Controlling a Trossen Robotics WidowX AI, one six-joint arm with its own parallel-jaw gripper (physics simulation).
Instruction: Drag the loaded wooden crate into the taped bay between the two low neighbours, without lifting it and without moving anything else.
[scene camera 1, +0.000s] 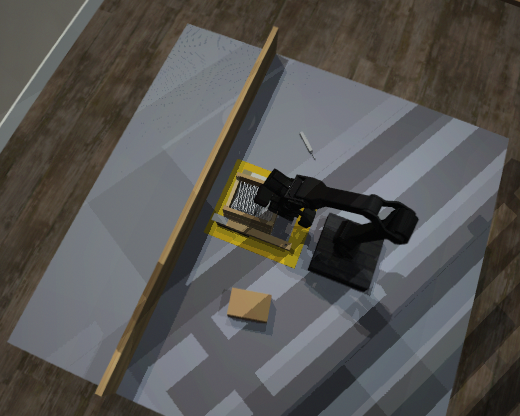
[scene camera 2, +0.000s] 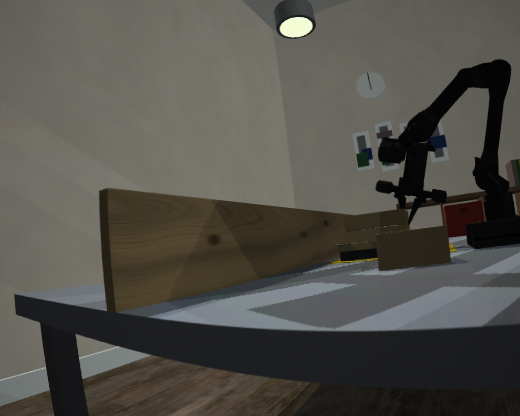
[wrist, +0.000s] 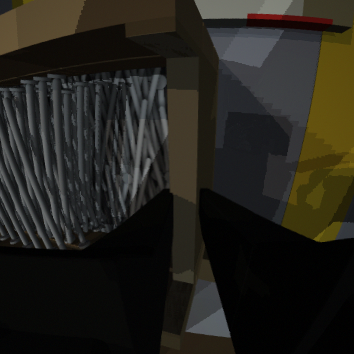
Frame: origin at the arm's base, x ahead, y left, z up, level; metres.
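Seen in the pictures: gripper, fingertip midpoint: (scene camera 1: 275, 211) (scene camera 2: 405, 224) (wrist: 184, 197); arm's base at its link origin: (scene camera 1: 345, 249) (scene camera 2: 502, 218).
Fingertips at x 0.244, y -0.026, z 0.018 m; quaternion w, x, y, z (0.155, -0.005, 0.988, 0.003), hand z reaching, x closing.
Offsets run from my fingertips to a thing's middle. "spot": to the spot under its first point.
The wooden crate {0.073 m ahead, 0.003 m right, 0.018 m down} (scene camera 1: 247, 217) (scene camera 2: 377, 220) (wrist: 183, 125) is loaded with grey nails {spot: 0.100 m ahead, 0.006 m right, 0.014 m up} (scene camera 1: 246, 197) (wrist: 60, 150). It stands upright inside the yellow tape (scene camera 1: 287, 260) (wrist: 335, 75), its far end towards the long board. A low wooden neighbour {0.049 m ahead, 0.078 m left, 0.053 m down} (scene camera 1: 260, 238) runs closely along the crate's lower side in the first scene view; a gap between them is hard to judge. The other neighbour cannot be told apart surely. My gripper (scene camera 2: 411, 217) (wrist: 184, 197) points down, shut on the crate's wall nearest the arm's base, one finger inside by the nails and one outside. The arm hides the fingertips in the first scene view.
A tall long board (scene camera 1: 200, 185) (scene camera 2: 200, 250) stands across the table beyond the crate. A brown block {0.031 m back, 0.294 m left, 0.044 m down} (scene camera 1: 250, 305) (scene camera 2: 414, 248) lies apart from the tape's lower side. A thin white tool {0.014 m back, 0.296 m right, 0.068 m down} (scene camera 1: 306, 142) lies above the arm in the first scene view. The arm's base (scene camera 1: 345, 255) stands right of the tape.
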